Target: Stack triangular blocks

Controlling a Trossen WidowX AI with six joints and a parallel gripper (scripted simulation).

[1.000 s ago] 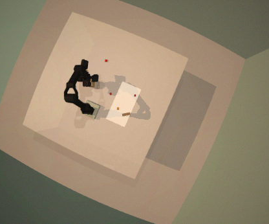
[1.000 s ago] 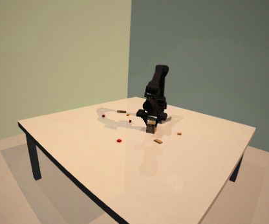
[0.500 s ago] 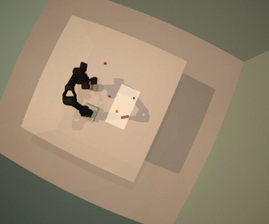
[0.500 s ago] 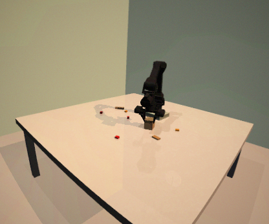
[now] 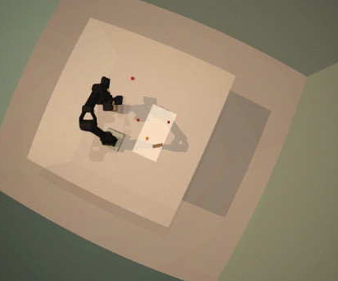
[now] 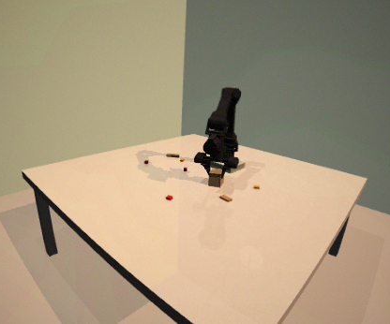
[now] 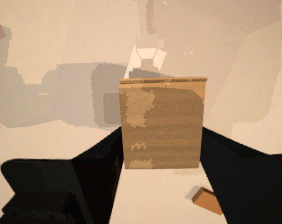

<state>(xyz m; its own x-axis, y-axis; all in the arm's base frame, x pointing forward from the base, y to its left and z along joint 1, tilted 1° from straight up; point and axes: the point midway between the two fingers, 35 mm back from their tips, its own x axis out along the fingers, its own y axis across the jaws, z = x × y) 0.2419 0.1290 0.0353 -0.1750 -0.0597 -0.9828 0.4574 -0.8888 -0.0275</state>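
My gripper tip is 10 mm short of the wooden triangular block and 10 mm below it. Also, from my gripper tip: brown piece 70 mm ahead, 120 mm to the left, 30 mm below.
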